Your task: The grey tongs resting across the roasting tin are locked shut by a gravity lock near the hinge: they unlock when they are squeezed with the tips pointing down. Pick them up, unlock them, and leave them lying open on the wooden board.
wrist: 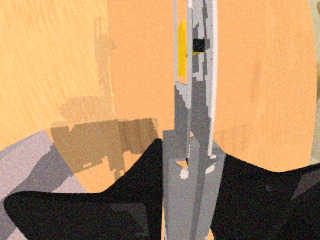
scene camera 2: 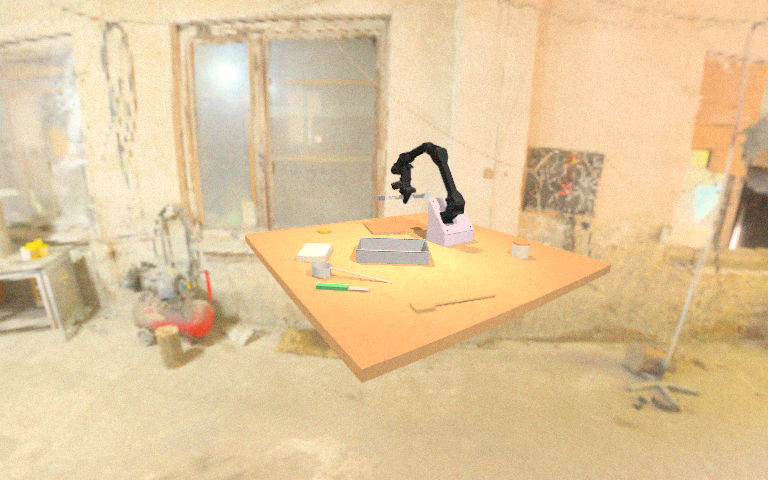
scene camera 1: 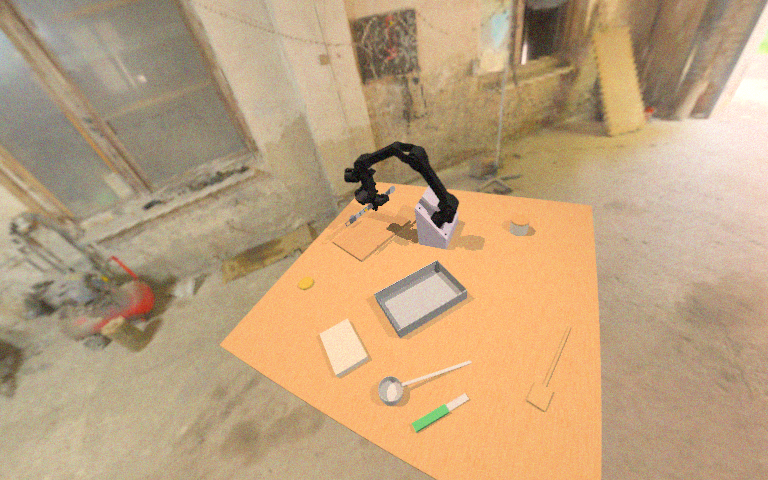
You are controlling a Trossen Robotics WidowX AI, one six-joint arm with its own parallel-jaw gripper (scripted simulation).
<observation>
The same spot on a wooden board: [wrist: 142, 45] is [scene camera 1: 372, 241].
</observation>
